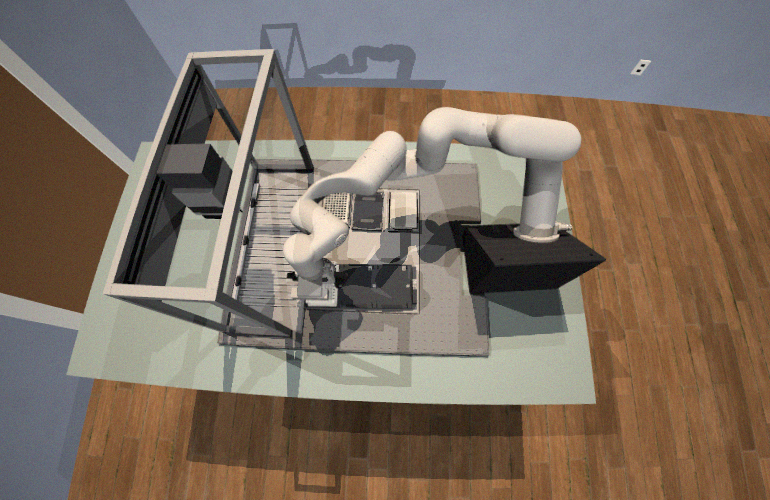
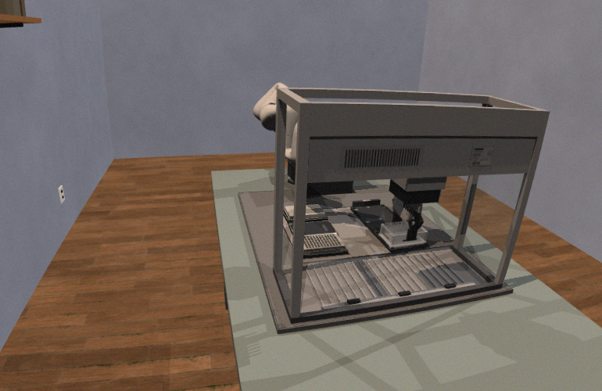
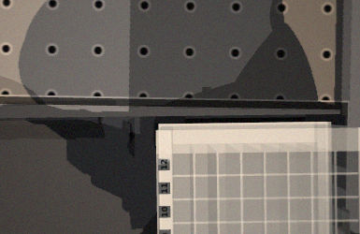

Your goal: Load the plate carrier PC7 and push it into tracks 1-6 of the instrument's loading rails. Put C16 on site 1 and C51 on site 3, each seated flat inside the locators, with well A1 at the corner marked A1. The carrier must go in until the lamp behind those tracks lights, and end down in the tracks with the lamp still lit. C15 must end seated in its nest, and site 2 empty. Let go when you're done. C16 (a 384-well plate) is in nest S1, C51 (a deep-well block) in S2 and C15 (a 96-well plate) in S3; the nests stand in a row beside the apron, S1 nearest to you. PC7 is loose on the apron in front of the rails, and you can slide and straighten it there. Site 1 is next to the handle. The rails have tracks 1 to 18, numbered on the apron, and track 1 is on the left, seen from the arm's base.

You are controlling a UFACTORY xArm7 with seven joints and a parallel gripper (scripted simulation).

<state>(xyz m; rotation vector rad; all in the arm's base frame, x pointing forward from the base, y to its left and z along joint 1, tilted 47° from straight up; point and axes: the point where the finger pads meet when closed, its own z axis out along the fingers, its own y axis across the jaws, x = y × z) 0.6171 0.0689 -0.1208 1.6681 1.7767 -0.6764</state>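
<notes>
Now: hand 240 mm past the dark nest S1, 260 mm to the left of it and 40 mm above it. Also, from my hand: nest S2: 120 mm behind, 260 mm to the right, 40 mm below; then dark plate carrier PC7: 110 mm behind, 30 mm below.
</notes>
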